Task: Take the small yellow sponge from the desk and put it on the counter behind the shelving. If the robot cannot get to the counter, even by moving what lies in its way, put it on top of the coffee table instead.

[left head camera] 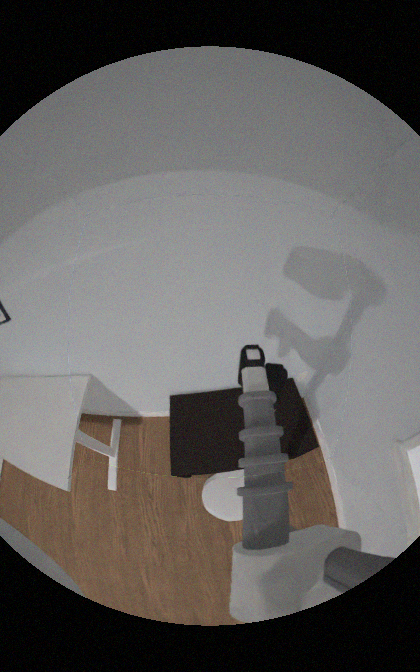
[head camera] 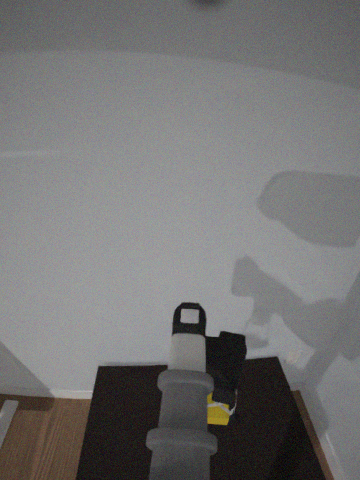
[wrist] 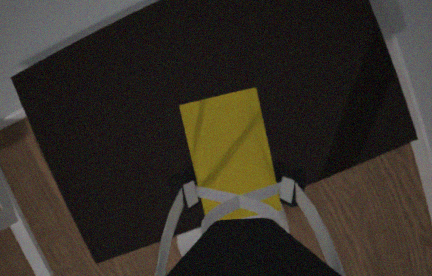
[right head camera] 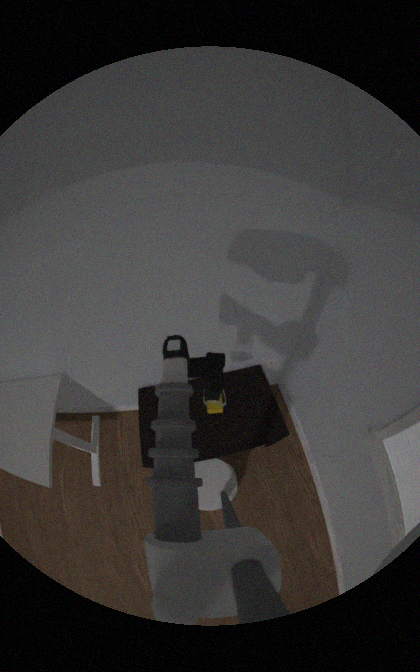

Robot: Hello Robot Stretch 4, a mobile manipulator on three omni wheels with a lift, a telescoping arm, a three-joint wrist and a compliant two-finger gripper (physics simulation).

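Places are measured from the robot's base along level axes (x right, y ahead, z up), in metres.
Where they show: gripper, fingertip midpoint: (head camera: pixel 215 416) (wrist: pixel 236 177).
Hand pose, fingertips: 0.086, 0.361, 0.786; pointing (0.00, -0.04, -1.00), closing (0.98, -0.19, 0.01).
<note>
After its pixels a point has its place, as x, y, z.
The small yellow sponge (head camera: pixel 218 418) {0.089, 0.339, 0.832} (right head camera: pixel 215 408) (wrist: pixel 225 135) {0.088, 0.408, 0.833} is held between the fingertips of my gripper (head camera: pixel 220 406) (right head camera: pixel 214 400) (wrist: pixel 236 177) {0.086, 0.361, 0.786}, which is shut on it. In the wrist view its far part sticks out past the fingers. Gripper and sponge are over the dark coffee table (head camera: pixel 125 425) {-0.237, 0.420, 0.423} (left head camera: pixel 200 430) (right head camera: pixel 240 430) (wrist: pixel 100 150) {-0.241, 0.415, 0.423}; I cannot tell how large the gap below them is. In the left head view the arm hides the sponge. The counter and the shelving do not show.
A white table (left head camera: pixel 40 425) (right head camera: pixel 25 430) stands left of the coffee table. A wall (head camera: pixel 125 225) {-0.214, 0.726, 1.176} runs behind the coffee table and another wall (left head camera: pixel 370 440) stands close at its right. A round white part (left head camera: pixel 222 495) (right head camera: pixel 215 482) shows at the coffee table's near edge.
</note>
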